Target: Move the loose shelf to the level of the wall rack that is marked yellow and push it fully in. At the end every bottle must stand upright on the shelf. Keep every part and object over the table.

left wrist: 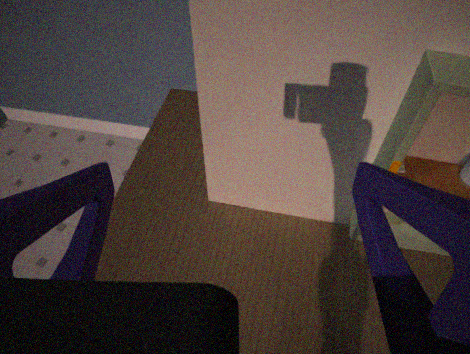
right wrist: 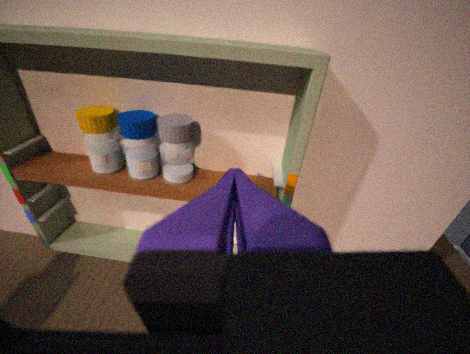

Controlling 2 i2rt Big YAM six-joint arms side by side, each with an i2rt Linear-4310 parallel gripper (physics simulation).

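Observation:
The loose shelf point(right wrist: 60, 169) point(left wrist: 435, 172), a brown board, lies across the wall rack point(right wrist: 175, 47) point(left wrist: 412, 110), its right end beside an orange-yellow mark point(right wrist: 291, 183). An orange-yellow mark point(left wrist: 396, 166) also shows on the left post. Three bottles stand upright on the shelf: yellow-capped point(right wrist: 103, 145), blue-capped point(right wrist: 141, 150) and grey-capped point(right wrist: 177, 150). Whether the shelf is fully in cannot be told. My right gripper point(right wrist: 234, 178) is shut and empty, in front of the shelf's right half; contact cannot be told. My left gripper point(left wrist: 233, 176) is open and empty, left of the rack.
Green point(right wrist: 7, 173), red point(right wrist: 19, 196) and blue point(right wrist: 30, 216) marks run down the rack's left post, with ledges point(right wrist: 54, 210) inside. A pale wall panel point(left wrist: 260, 125) point(right wrist: 400, 110) stands behind. The wooden table point(left wrist: 200, 250) point(right wrist: 85, 285) lies below; its left edge shows in the left wrist view.

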